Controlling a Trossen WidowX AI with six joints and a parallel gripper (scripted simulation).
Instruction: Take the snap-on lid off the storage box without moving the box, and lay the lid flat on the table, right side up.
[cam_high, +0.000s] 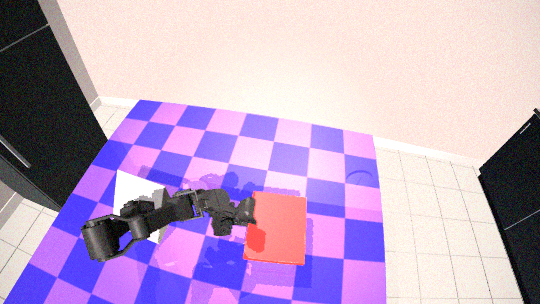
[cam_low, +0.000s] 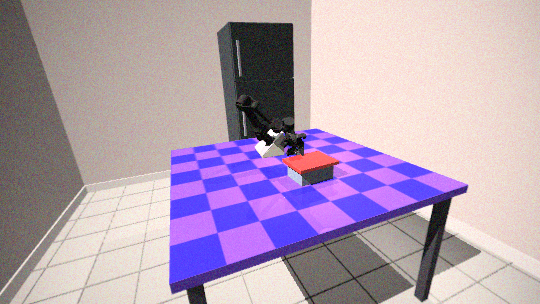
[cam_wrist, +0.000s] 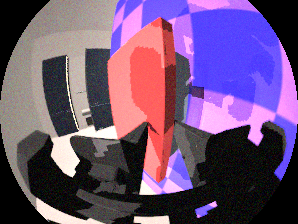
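Right now my gripper tip is 80 mm short of the red lid and 10 mm below it. The rest, counted from my gripper tip: storage box 80 mm ahead, 40 mm below.
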